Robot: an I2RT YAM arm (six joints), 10 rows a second.
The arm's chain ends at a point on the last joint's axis. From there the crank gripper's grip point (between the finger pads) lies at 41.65 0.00 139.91 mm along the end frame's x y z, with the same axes.
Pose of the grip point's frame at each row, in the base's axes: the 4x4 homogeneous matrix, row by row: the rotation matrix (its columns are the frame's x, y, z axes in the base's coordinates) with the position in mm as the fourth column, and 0 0 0 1 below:
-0.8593 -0.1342 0.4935 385.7; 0.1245 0.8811 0.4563 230.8; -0.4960 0.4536 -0.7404 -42.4; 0 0 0 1
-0.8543 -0.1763 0.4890 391.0; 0.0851 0.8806 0.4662 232.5; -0.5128 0.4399 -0.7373 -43.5; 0 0 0 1
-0.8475 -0.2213 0.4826 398.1; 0.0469 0.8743 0.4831 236.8; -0.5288 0.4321 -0.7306 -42.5; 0 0 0 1
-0.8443 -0.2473 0.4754 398.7; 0.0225 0.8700 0.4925 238.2; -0.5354 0.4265 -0.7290 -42.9; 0 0 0 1
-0.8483 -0.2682 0.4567 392.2; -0.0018 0.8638 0.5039 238.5; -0.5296 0.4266 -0.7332 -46.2; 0 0 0 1
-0.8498 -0.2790 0.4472 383.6; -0.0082 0.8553 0.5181 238.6; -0.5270 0.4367 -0.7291 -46.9; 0 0 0 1
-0.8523 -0.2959 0.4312 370.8; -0.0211 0.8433 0.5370 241.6; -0.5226 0.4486 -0.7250 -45.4; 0 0 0 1
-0.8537 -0.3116 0.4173 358.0; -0.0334 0.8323 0.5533 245.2; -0.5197 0.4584 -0.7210 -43.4; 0 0 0 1
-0.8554 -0.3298 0.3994 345.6; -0.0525 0.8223 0.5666 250.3; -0.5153 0.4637 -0.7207 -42.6; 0 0 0 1
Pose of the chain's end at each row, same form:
-0.8593 -0.1342 0.4935 352.4; 0.1245 0.8811 0.4563 161.8; -0.4960 0.4536 -0.7404 81.8; 0 0 0 1
-0.8543 -0.1763 0.4890 358.2; 0.0851 0.8806 0.4662 163.7; -0.5128 0.4399 -0.7373 81.0; 0 0 0 1
-0.8475 -0.2213 0.4826 365.9; 0.0469 0.8743 0.4831 167.3; -0.5288 0.4321 -0.7306 81.7; 0 0 0 1
-0.8443 -0.2473 0.4754 367.4; 0.0225 0.8700 0.4925 168.4; -0.5354 0.4265 -0.7290 81.4; 0 0 0 1
-0.8483 -0.2682 0.4567 363.6; -0.0018 0.8638 0.5039 168.1; -0.5296 0.4266 -0.7332 78.4; 0 0 0 1
-0.8498 -0.2790 0.4472 356.4; -0.0082 0.8553 0.5181 166.5; -0.5270 0.4367 -0.7291 77.1; 0 0 0 1
-0.8523 -0.2959 0.4312 346.0; -0.0211 0.8433 0.5370 167.3; -0.5226 0.4486 -0.7250 77.8; 0 0 0 1
-0.8537 -0.3116 0.4173 335.2; -0.0334 0.8323 0.5533 169.2; -0.5197 0.4584 -0.7210 79.1; 0 0 0 1
-0.8554 -0.3298 0.3994 325.3; -0.0525 0.8223 0.5666 173.2; -0.5153 0.4637 -0.7207 79.7; 0 0 0 1

